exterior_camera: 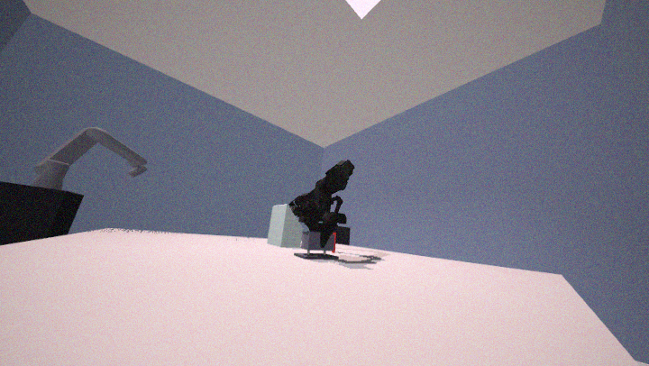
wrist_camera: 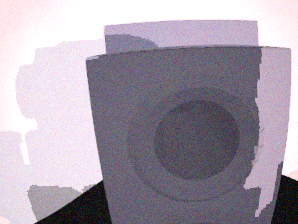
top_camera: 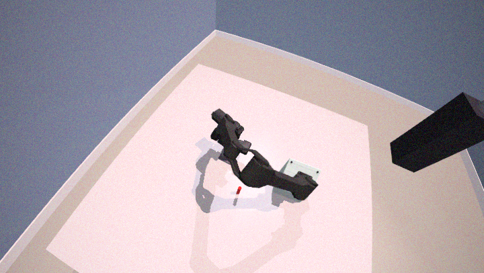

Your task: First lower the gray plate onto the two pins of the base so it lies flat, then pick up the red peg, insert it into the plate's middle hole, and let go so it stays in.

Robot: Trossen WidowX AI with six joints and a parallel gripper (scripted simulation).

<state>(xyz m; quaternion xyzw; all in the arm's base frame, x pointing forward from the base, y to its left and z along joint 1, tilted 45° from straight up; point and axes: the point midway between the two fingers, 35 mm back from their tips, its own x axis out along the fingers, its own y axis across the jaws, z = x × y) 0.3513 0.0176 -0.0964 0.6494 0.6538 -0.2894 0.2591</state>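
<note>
My gripper tip is 20 mm above the base. Round my gripper tip: red peg 180 mm to the left, 120 mm behind, 10 mm above; then gray plate 30 mm above.
</note>
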